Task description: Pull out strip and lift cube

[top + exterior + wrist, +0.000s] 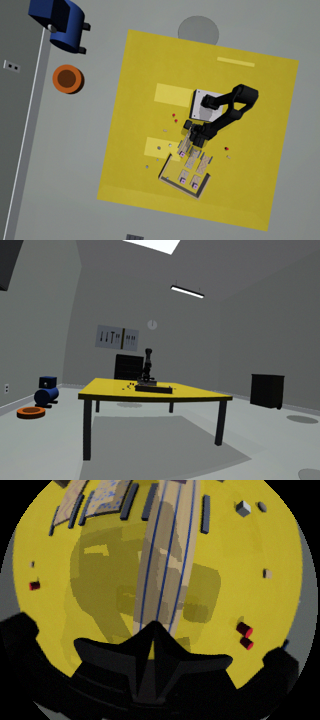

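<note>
The striped strip is 100 mm ahead of my gripper tip and 10 mm to the right of it.
</note>
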